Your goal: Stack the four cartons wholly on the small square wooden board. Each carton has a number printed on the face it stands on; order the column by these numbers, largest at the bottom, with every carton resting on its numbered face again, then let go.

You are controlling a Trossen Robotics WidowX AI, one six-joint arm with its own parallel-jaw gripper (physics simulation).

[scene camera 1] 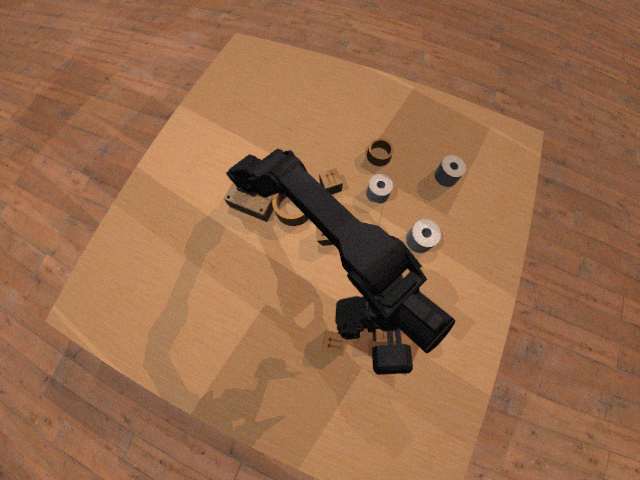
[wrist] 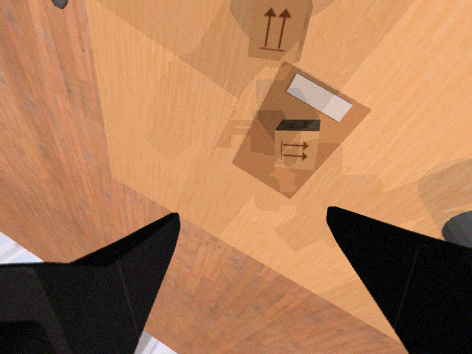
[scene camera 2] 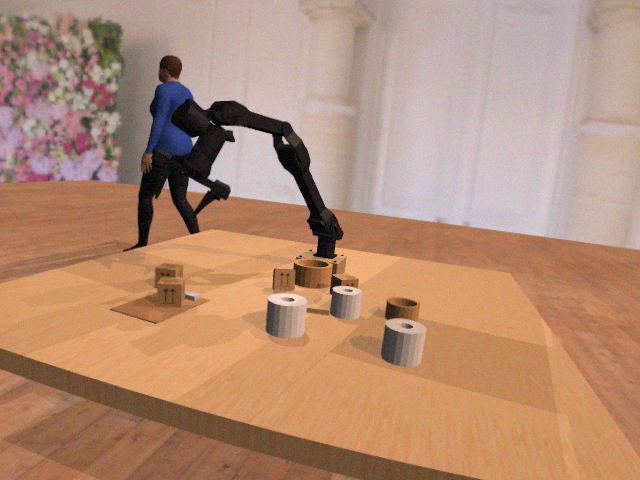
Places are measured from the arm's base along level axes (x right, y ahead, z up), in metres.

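Where they show: gripper, fingertip midpoint: [scene camera 1: 390,335] [wrist: 253,216] [scene camera 2: 174,208]; arm's base, link origin: [scene camera 2: 325,255].
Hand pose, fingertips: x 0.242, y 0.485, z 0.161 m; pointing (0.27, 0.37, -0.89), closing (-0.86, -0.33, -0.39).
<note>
Each offset is from my fingertips to the top centre of the thing. "spot": to the spot under its first point.
One carton @(dz -0.162, dx -0.015, dy +0.021 m) [scene camera 2: 170,292] [wrist: 296,150] stands on the small square wooden board @(spot: dz -0.216, dx +0.028, dy +0.093 m) [scene camera 2: 135,308] [wrist: 252,156]. A second carton @(dz -0.164, dx +0.066, dy -0.088 m) [scene camera 1: 333,341] [scene camera 2: 162,273] [wrist: 275,30] stands on the table beside the board. A third carton @(dz -0.150, dx -0.201, dy -0.218 m) [scene camera 1: 324,239] [scene camera 2: 283,279], partly hidden by the arm in scene camera 1, and a fourth carton @(dz -0.164, dx -0.354, dy -0.277 m) [scene camera 1: 330,180] [scene camera 2: 343,282] stand near the arm's base. Arrows show on the cartons; the faces they stand on are hidden. My gripper [scene camera 2: 174,204] [wrist: 253,216] is open and empty, high above the table. In scene camera 1 it hides most of the board.
A pale flat slab [scene camera 2: 192,296] [wrist: 320,97] lies on the board near one edge. A large ring @(dz -0.159, dx -0.242, dy -0.349 m) [scene camera 2: 312,273] stands before the base [scene camera 1: 248,203]. A small ring @(dz -0.176, dx -0.522, dy -0.176 m) [scene camera 1: 379,152] and three white rolls @(dz -0.158, dx -0.390, dy -0.134 m) [scene camera 1: 379,189] @(dz -0.153, dx -0.542, dy +0.051 m) [scene camera 1: 450,171] @(dz -0.150, dx -0.299, dy +0.033 m) [scene camera 1: 423,236] stand farther off. A person [scene camera 2: 172,118] is behind the table.
</note>
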